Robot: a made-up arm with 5 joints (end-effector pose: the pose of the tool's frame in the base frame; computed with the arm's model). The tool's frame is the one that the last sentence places.
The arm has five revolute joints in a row. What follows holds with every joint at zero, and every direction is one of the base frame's.
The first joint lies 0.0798 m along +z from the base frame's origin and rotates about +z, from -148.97 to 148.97 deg.
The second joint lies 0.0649 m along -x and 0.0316 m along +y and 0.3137 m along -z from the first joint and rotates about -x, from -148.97 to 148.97 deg.
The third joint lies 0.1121 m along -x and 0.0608 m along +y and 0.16 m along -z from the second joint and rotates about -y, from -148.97 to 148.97 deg.
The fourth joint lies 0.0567 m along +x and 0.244 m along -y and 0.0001 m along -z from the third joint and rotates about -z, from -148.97 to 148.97 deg.
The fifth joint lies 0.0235 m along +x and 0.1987 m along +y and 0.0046 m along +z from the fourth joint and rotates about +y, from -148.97 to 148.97 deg.
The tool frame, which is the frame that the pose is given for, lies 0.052 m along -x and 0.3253 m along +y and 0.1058 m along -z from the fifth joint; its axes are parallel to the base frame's.
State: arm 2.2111 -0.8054 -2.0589 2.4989 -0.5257
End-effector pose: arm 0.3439 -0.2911 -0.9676 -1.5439 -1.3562 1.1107
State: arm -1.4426 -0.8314 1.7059 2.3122 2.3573
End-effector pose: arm -0.5658 0.2831 -0.4388 1.7261 -1.6825 0.8166
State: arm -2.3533 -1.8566 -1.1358 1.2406 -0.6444
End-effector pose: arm 0.5519 -0.4937 -0.0846 1.4017 -0.4743 -2.1456
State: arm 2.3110 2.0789 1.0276 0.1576 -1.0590
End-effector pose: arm 0.0862 0.1061 -0.5075 -0.6811 1.4255 -1.2242
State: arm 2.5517 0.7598 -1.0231 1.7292 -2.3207
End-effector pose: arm 0.2589 0.6451 -0.4015 -0.1756 2.7408 -0.7297
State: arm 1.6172 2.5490 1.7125 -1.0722 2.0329
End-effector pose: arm 0.3318 -0.1988 0.2465 1.8032 2.3604 0.8644
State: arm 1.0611 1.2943 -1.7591 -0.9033 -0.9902
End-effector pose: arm -0.3130 -0.0720 -0.3902 -0.6313 0.4081 0.7340
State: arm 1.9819 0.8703 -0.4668 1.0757 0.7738
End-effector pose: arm 0.0778 0.2876 -0.6044 -0.6618 -0.1147 0.3916
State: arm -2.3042 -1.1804 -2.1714 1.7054 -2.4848
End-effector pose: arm 0.6626 0.0033 -0.8352 -0.8491 -0.1497 -1.3899
